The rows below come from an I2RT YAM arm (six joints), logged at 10 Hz.
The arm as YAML. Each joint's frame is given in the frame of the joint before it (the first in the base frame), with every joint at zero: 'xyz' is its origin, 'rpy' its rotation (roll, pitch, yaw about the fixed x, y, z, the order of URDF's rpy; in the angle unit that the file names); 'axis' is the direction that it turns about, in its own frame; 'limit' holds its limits. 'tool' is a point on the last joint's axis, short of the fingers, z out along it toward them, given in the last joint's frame.
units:
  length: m
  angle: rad
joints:
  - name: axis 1
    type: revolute
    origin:
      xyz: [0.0, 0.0, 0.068]
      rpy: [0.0, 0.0, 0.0]
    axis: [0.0, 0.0, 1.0]
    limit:
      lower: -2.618
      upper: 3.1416
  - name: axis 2
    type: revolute
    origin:
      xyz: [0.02, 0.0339, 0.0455]
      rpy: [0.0, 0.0, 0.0]
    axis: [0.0, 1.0, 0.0]
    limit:
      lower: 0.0
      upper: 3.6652
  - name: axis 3
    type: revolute
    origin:
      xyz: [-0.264, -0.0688, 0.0]
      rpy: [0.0, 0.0, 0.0]
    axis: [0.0, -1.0, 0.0]
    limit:
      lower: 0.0
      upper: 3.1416
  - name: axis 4
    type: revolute
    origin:
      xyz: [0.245, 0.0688, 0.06]
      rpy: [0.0, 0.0, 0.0]
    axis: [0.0, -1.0, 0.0]
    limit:
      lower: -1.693
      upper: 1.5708
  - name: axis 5
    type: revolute
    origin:
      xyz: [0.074, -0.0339, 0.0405]
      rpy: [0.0, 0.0, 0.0]
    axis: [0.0, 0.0, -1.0]
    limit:
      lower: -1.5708
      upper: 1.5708
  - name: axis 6
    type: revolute
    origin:
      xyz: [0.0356, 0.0, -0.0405]
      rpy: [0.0, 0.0, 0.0]
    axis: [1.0, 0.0, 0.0]
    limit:
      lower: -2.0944
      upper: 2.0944
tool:
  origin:
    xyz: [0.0, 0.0, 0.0]
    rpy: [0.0, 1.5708, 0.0]
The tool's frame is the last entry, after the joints.
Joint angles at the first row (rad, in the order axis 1, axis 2, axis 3, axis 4, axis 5, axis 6):
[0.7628 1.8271 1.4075 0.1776 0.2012 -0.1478]
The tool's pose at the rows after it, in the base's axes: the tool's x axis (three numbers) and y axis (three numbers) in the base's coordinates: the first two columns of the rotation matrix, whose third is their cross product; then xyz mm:
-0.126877 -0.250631 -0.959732 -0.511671 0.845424 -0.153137 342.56 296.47 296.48
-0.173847 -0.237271 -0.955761 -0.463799 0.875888 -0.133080 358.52 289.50 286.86
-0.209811 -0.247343 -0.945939 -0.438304 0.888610 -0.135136 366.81 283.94 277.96
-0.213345 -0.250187 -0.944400 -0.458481 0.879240 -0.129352 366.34 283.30 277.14
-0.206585 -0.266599 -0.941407 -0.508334 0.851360 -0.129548 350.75 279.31 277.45
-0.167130 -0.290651 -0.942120 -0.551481 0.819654 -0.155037 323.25 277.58 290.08
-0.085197 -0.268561 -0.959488 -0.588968 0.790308 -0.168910 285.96 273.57 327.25
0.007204 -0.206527 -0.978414 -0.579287 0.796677 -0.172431 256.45 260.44 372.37
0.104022 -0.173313 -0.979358 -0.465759 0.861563 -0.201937 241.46 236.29 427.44
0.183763 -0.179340 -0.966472 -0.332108 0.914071 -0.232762 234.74 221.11 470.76
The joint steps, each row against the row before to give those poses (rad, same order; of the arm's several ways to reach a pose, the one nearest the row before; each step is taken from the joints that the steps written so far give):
[-0.0325 0.0469 0.0560 -0.0107 0.0161 0.0431]
[-0.0328 0.0374 0.0237 -0.0160 0.0209 0.0324]
[-0.0198 0.0198 0.0061 -0.0221 0.0115 0.0092]
[-0.0023 -0.0027 -0.0042 -0.0046 -0.0248 -0.0004]
[0.0114 -0.0560 -0.0709 0.0080 -0.0431 -0.0130]
[0.0371 -0.0935 -0.0741 -0.0038 -0.0096 -0.0324]
[0.0549 -0.1381 -0.0412 -0.0214 0.0012 -0.0248]
[0.0339 -0.1262 0.0031 -0.0149 0.0294 -0.0172]
[-0.0061 -0.0851 0.0893 -0.0484 0.1064 -0.0553]
[-0.0057 -0.0164 0.1167 -0.0233 0.1144 -0.0793]

